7 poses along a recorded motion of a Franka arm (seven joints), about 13 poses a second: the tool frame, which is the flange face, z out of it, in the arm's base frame.
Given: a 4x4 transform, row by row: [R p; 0 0 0 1], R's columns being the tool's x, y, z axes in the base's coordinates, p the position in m. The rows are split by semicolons.
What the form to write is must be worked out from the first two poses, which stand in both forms.
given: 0.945 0.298 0.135 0.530; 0.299 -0.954 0.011 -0.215; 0.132 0.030 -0.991 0.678; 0 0 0 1
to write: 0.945 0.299 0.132 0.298 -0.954 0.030 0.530 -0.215 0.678
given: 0.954 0.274 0.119 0.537; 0.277 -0.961 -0.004 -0.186; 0.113 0.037 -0.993 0.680; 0 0 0 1
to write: 0.954 0.277 0.113 0.274 -0.961 0.037 0.537 -0.186 0.680
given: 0.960 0.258 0.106 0.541; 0.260 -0.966 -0.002 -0.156; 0.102 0.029 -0.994 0.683; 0 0 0 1
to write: 0.960 0.260 0.102 0.258 -0.966 0.029 0.541 -0.156 0.683
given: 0.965 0.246 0.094 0.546; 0.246 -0.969 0.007 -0.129; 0.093 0.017 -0.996 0.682; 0 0 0 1
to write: 0.965 0.246 0.093 0.246 -0.969 0.017 0.546 -0.129 0.682
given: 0.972 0.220 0.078 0.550; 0.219 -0.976 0.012 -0.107; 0.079 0.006 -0.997 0.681; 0 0 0 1
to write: 0.972 0.219 0.079 0.220 -0.976 0.006 0.550 -0.107 0.681
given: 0.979 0.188 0.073 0.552; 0.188 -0.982 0.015 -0.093; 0.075 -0.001 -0.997 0.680; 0 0 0 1
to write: 0.979 0.188 0.075 0.188 -0.982 -0.001 0.552 -0.093 0.680
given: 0.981 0.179 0.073 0.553; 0.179 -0.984 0.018 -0.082; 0.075 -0.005 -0.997 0.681; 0 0 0 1
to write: 0.981 0.179 0.075 0.179 -0.984 -0.005 0.553 -0.082 0.681
